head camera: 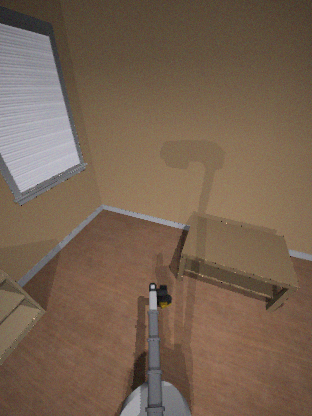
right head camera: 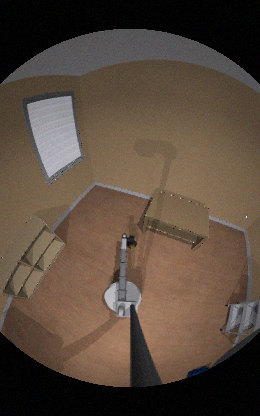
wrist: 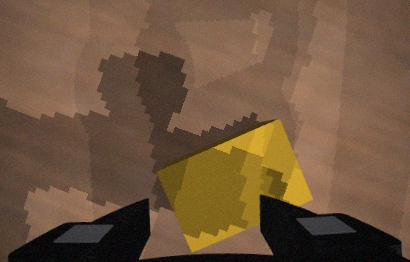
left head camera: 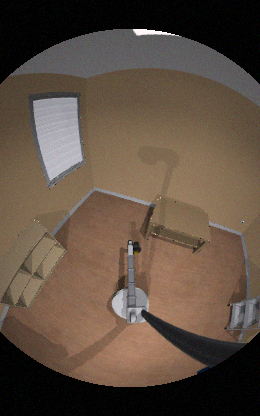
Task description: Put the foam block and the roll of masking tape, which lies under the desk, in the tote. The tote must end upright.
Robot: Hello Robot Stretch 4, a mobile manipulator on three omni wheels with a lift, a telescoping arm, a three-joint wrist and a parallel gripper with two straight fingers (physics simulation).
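Places are measured from the robot's base along level axes (x ahead, y left, z up), in centimetres.
Pixels of known places: gripper, fingertip midpoint: [head camera: 163, 304] [right head camera: 131, 245] [wrist: 204, 214] [left head camera: 134, 251].
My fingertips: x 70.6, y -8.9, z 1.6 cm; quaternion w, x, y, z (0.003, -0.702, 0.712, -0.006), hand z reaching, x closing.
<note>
Behind a point stands the place of what it marks.
The yellow foam block [head camera: 164, 305] @[x 69.5, y -10.2, z 1.4 cm] [left head camera: 135, 252] @[x 69.8, y -9.9, z 1.3 cm] [right head camera: 132, 246] @[x 69.8, y -10.8, z 1.2 cm] [wrist: 220, 185] @[x 72.6, y -10.1, z 1.7 cm] is on the floor beneath my gripper. My gripper [wrist: 204, 214] @[x 70.6, y -9.0, z 1.6 cm] is open and empty. In the wrist view the block lies turned at an angle, ahead of and partly across the gap between the fingertips; the right fingertip covers part of its near right side. The desk [head camera: 240, 250] @[x 95.3, y -77.3, z 42.2 cm] [left head camera: 182, 217] @[x 100.9, y -75.2, z 42.2 cm] [right head camera: 180, 210] @[x 102.9, y -76.2, z 42.1 cm] stands ahead to the right, by the wall. The masking tape does not show. A blue object, perhaps the tote [left head camera: 204, 370] [right head camera: 198, 371], shows partly at the bottom right edge of the side head views.
A wooden shelf unit [left head camera: 62, 252] @[x 60.9, y 99.5, z 2.2 cm] [right head camera: 62, 245] @[x 61.5, y 99.0, z 1.9 cm] stands at the left. A grey metal rack or cart stands at the far right in the side head views. A window [head camera: 37, 110] @[x 170.8, y 99.4, z 143.1 cm] is on the left wall. My arm extends straight ahead from the base.
</note>
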